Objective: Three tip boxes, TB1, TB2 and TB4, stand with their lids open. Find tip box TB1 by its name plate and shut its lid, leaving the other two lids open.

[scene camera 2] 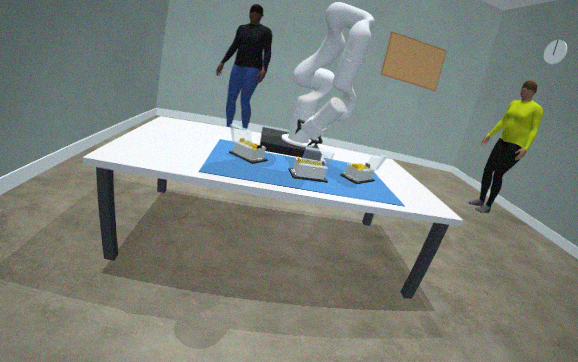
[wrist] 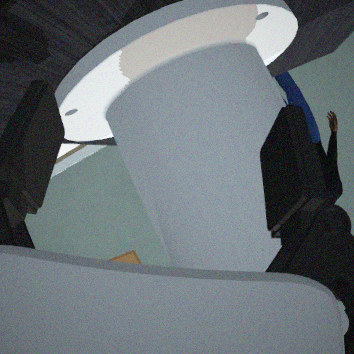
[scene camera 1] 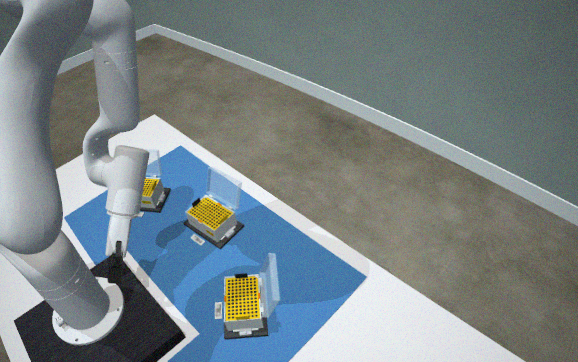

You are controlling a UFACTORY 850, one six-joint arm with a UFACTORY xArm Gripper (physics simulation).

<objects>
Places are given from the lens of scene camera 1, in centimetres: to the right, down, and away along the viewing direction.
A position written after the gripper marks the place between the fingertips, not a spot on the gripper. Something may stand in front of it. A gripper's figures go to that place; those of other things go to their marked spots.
gripper point(scene camera 1: 114, 276): -44, 24, 84
blue mat point(scene camera 1: 314, 283): 7, 26, 92
</objects>
